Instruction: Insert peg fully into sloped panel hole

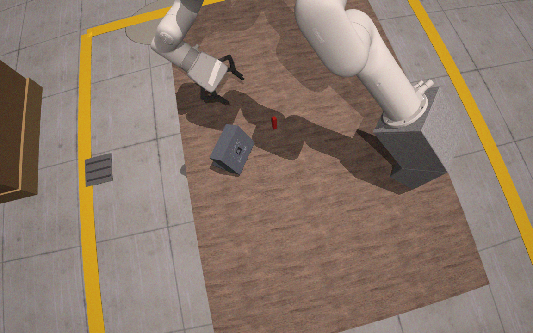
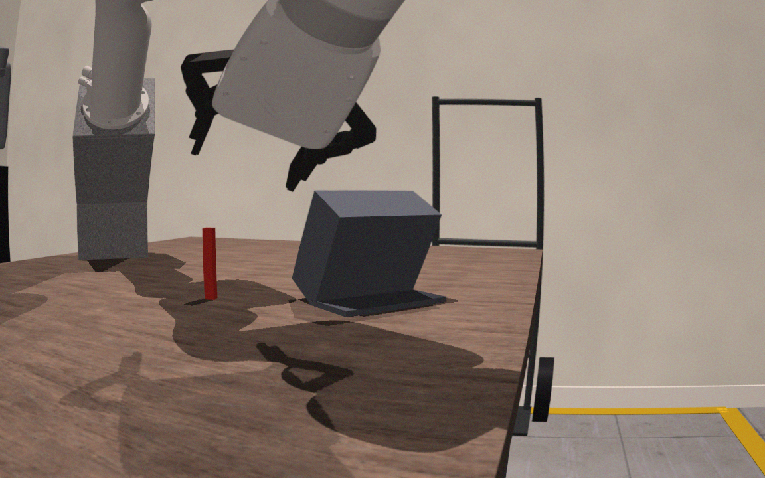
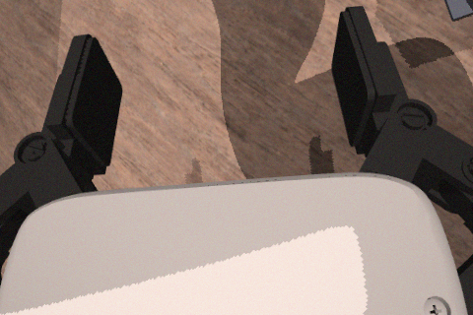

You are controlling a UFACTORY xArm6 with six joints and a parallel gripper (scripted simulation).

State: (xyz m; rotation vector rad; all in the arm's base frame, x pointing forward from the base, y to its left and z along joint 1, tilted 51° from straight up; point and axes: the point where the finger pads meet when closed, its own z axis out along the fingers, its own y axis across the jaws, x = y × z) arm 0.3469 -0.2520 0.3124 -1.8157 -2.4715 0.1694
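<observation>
Now: hand 14 cm to the right of the red peg, 11 cm above it and 7 cm past it.
</observation>
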